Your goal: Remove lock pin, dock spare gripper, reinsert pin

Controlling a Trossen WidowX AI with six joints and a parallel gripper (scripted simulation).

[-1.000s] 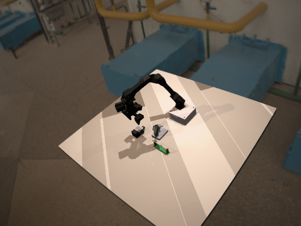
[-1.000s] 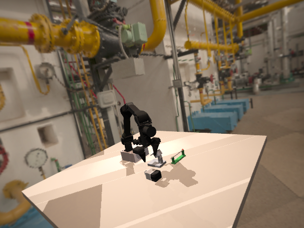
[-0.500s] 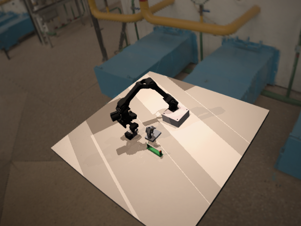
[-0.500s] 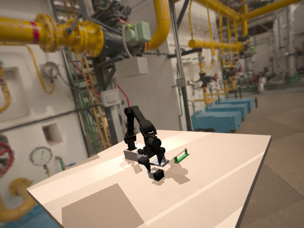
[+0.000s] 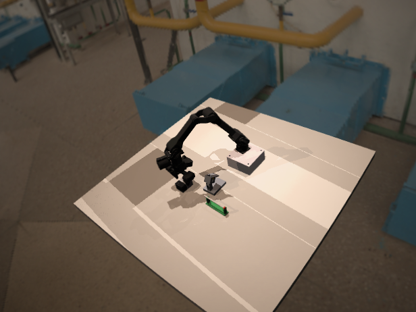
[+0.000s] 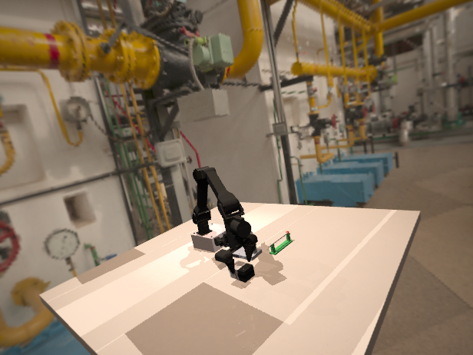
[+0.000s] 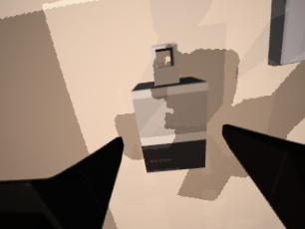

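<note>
My gripper tip is 20 mm past the spare gripper and 20 mm above it. Also, from my gripper tip: grey mount: 130 mm to the left, 110 mm behind, 10 mm above; then green cradle: 260 mm to the left, 30 mm behind, 20 mm below.
</note>
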